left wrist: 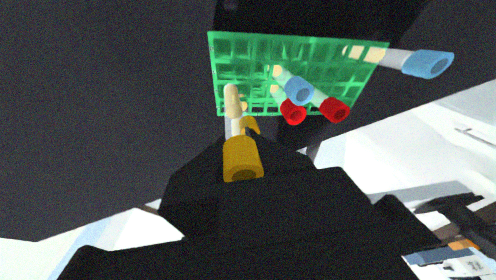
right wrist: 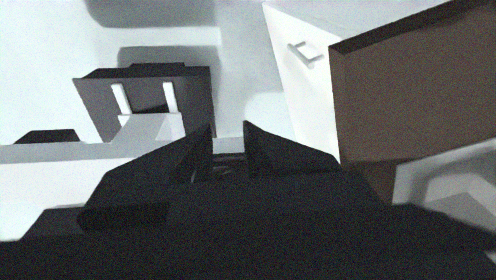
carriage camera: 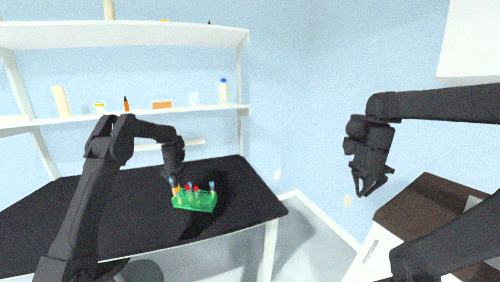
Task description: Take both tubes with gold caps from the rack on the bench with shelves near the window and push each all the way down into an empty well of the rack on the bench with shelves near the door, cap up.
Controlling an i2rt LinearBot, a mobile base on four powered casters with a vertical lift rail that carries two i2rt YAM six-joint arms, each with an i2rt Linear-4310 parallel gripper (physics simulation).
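Places are measured from the left arm's base along level axes (x ahead, y left, z up), in metres.
Where they show: left gripper, fingertip midpoint: (left wrist: 238,133) (carriage camera: 175,186); right gripper, fingertip midpoint: (right wrist: 227,130) (carriage camera: 361,196); right arm's base, link origin: (left wrist: 445,203) (right wrist: 236,176).
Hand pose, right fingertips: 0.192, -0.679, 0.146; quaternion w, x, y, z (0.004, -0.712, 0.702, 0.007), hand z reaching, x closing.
Note:
After its pixels a point has its place, as x, y, z.
A green rack (carriage camera: 194,201) @(0.423, -0.110, -0.039) stands on the black bench (carriage camera: 139,206) @(0.432, 0.202, -0.096). It holds tubes with red caps (left wrist: 293,111) @(0.465, -0.070, 0.023) and blue caps (left wrist: 298,91) @(0.483, -0.071, 0.023). My left gripper (carriage camera: 171,178) @(0.448, -0.017, 0.023) is shut on a gold-capped tube (left wrist: 241,158) @(0.483, -0.021, 0.085), cap up between the fingers. The tube's lower end (left wrist: 232,100) @(0.483, -0.018, 0.025) hangs over the rack's (left wrist: 294,74) @(0.469, -0.104, -0.066) near left corner; I cannot tell if it has entered a well. A second gold cap (left wrist: 251,124) @(0.456, -0.031, 0.021) sits in the rack just behind it and also shows in the carriage view (carriage camera: 177,189) @(0.439, -0.032, 0.015). My right gripper (carriage camera: 367,189) @(0.192, -0.679, 0.146) is shut and empty, in the air far right; it also shows in the right wrist view (right wrist: 227,139).
White shelves (carriage camera: 122,113) @(0.626, 0.328, 0.356) with several bottles and a small box rise behind the bench. A brown-topped white cabinet (carriage camera: 423,206) @(0.191, -1.004, 0.052) stands at lower right below my right gripper. A white wall cabinet (carriage camera: 470,38) @(0.273, -1.101, 0.640) hangs at upper right.

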